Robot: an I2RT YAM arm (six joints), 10 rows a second.
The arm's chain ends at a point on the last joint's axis. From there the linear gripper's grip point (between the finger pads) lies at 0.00 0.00 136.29 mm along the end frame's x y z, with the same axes.
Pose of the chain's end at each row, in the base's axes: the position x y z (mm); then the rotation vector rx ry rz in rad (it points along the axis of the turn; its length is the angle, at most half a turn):
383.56 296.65 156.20 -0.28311 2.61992 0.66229
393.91 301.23 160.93 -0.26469 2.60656 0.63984
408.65 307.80 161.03 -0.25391 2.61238 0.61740
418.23 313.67 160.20 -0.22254 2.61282 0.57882
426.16 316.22 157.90 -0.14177 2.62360 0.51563
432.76 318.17 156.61 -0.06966 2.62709 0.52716
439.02 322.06 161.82 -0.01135 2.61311 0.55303
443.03 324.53 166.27 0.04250 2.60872 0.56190
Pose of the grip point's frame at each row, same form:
431.07 363.72 47.48 -0.28311 2.61992 0.66229
444.53 366.45 52.49 -0.26469 2.60656 0.63984
459.93 370.85 51.62 -0.25391 2.61238 0.61740
472.03 372.89 49.86 -0.22254 2.61282 0.57882
483.30 368.16 45.60 -0.14177 2.62360 0.51563
490.89 369.55 44.55 -0.06966 2.62709 0.52716
499.25 374.54 51.39 -0.01135 2.61311 0.55303
504.55 376.56 56.35 0.04250 2.60872 0.56190

